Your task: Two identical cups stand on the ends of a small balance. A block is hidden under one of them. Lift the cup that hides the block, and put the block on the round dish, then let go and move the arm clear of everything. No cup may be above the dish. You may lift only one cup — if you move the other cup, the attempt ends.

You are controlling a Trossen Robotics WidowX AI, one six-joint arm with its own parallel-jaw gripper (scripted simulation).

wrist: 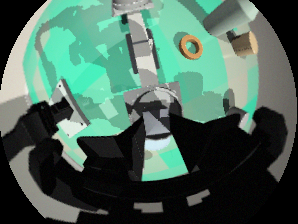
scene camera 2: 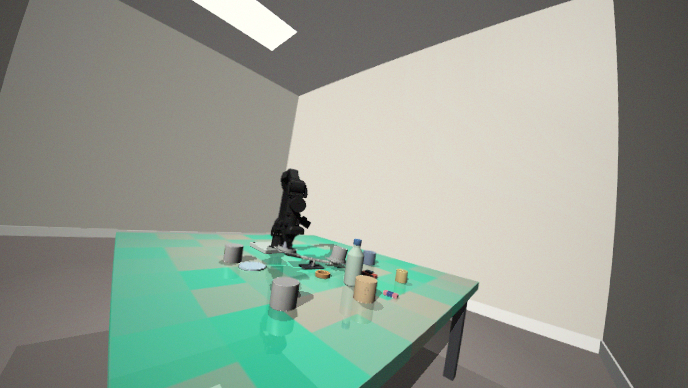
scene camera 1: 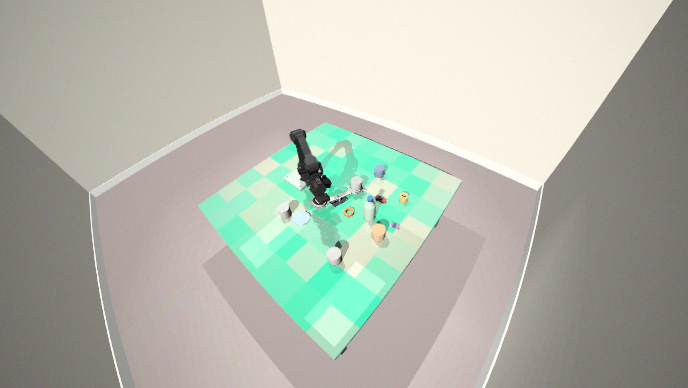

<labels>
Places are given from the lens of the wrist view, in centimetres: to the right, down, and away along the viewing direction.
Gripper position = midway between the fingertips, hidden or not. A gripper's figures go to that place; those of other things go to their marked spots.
gripper (wrist: 155, 117): 1, 1, 10
grey block (wrist: 156, 119): 1, 1, 8
</labels>
